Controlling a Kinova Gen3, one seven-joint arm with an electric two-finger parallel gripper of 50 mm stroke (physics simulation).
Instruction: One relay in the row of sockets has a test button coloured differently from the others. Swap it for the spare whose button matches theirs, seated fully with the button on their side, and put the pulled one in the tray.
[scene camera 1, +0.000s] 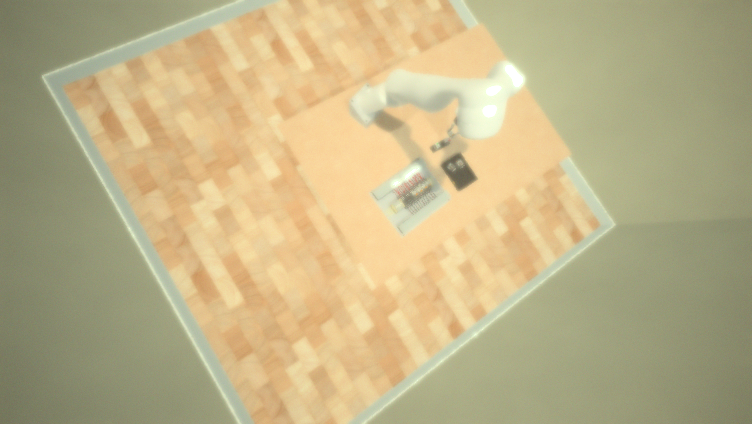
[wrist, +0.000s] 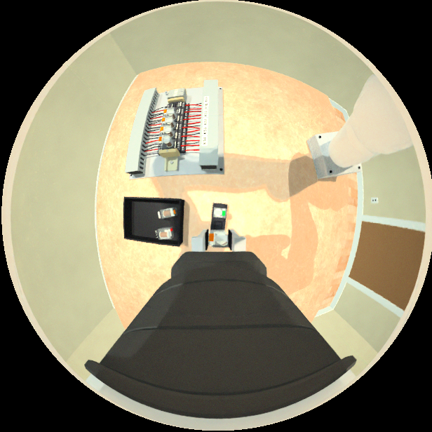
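Where they show: gripper, fingertip midpoint: (scene camera 1: 450, 134); arm's base at its link origin: (scene camera 1: 366, 102).
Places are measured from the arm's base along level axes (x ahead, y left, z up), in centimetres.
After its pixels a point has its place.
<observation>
My gripper (scene camera 1: 451, 131) @(y 27.7, x 30.6, z 5.3 cm) (wrist: 218, 236) is shut on a clear relay (wrist: 219, 238) with an orange button on its left side in the wrist view. It is held near the black spare holder (scene camera 1: 435, 148) (wrist: 218, 223), where a green-button relay (wrist: 220, 213) sits. The hidden part of the holder is behind the held relay. The socket row (wrist: 179, 131) holds several relays, with orange buttons on the left. The black tray (scene camera 1: 463, 181) @(y 30.9, x 52.3, z -7.8 cm) (wrist: 142, 220) contains an orange-button relay (wrist: 167, 213) and a red-button relay (wrist: 164, 233), both lying on their sides.
The socket row is on a grey panel (scene camera 1: 387, 204) @(y -10.1, x 47.0, z -7.8 cm) (wrist: 190, 169) with red and black wires between two raised wire ducts (wrist: 210, 127) (wrist: 142, 132). The arm's white base (scene camera 1: 367, 105) @(y -2.7, x 5.2, z 6.9 cm) (wrist: 325, 155) stands on the table, to the right in the wrist view.
</observation>
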